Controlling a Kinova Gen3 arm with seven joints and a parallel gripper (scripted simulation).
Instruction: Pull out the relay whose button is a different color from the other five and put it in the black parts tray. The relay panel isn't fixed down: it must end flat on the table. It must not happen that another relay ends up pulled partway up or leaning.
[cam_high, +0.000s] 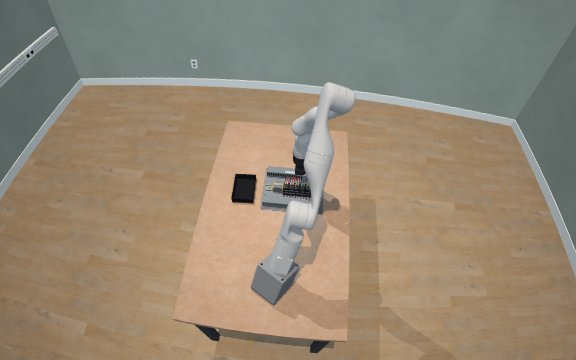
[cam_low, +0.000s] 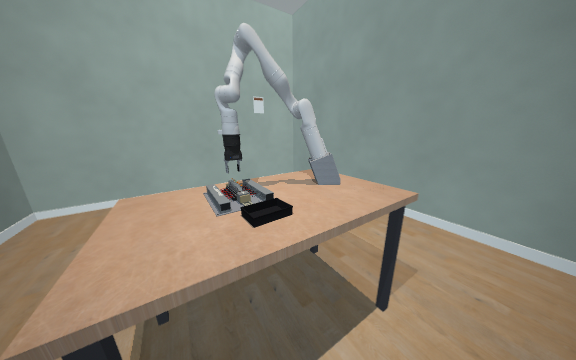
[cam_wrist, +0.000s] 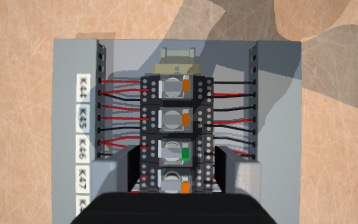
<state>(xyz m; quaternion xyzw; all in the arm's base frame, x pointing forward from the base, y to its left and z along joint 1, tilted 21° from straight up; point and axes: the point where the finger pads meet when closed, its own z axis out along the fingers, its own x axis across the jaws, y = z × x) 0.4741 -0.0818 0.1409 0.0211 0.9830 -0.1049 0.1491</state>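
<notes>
Now: hand 5 cm to the right of the relay panel and 11 cm above it. Round my hand: black parts tray (31 cm to the left, 12 cm below).
</notes>
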